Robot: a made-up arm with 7 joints. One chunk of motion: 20 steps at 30 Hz.
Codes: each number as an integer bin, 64 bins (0 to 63) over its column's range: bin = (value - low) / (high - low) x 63, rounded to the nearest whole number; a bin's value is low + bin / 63 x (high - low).
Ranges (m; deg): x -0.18..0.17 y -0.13..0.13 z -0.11..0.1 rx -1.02..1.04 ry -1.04..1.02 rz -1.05..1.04
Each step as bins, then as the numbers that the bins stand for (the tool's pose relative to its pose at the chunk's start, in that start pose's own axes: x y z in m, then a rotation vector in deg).
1 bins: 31 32 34 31 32 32
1 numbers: -0.0078 0.0021 0.0033 -0.01 0.01 0.01
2 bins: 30 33 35 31 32 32
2 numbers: -0.0133 0.0062 0.0067 -0.01 0.01 0.01
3 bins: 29 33 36 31 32 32
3 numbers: -0.0189 0.0062 0.0100 -0.01 0.01 0.01
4 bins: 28 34 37 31 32 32
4 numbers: -0.0244 0.0103 0.0133 -0.01 0.01 0.01
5 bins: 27 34 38 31 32 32
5 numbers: -0.0300 0.0103 0.0167 -0.01 0.01 0.01
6 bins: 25 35 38 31 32 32
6 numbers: -0.0411 0.0144 0.0167 -0.01 0.01 0.01
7 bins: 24 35 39 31 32 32
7 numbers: -0.0467 0.0144 0.0200 -0.01 0.01 0.01
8 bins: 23 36 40 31 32 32
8 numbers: -0.0522 0.0186 0.0233 -0.01 0.01 0.01
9 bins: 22 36 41 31 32 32
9 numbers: -0.0578 0.0186 0.0267 -0.01 0.01 0.01
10 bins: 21 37 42 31 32 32
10 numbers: -0.0633 0.0227 0.0300 -0.01 0.01 0.01
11 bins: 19 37 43 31 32 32
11 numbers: -0.0744 0.0227 0.0333 -0.01 0.01 0.01
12 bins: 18 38 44 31 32 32
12 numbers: -0.0800 0.0268 0.0367 -0.01 0.01 0.01
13 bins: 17 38 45 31 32 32
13 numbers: -0.0856 0.0268 0.0400 -0.01 0.01 0.01
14 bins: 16 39 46 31 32 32
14 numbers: -0.0911 0.0310 0.0433 -0.01 0.01 0.01
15 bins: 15 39 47 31 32 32
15 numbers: -0.0967 0.0310 0.0467 -0.01 0.01 0.01
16 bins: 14 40 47 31 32 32
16 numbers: -0.1022 0.0351 0.0467 -0.01 0.01 0.01
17 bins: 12 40 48 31 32 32
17 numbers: -0.1133 0.0351 0.0500 -0.01 0.01 0.01
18 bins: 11 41 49 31 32 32
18 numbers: -0.1189 0.0392 0.0533 -0.01 0.01 0.01
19 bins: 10 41 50 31 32 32
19 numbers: -0.1244 0.0392 0.0567 -0.01 0.01 0.01
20 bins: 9 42 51 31 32 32
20 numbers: -0.1300 0.0433 0.0600 -0.01 0.01 0.01
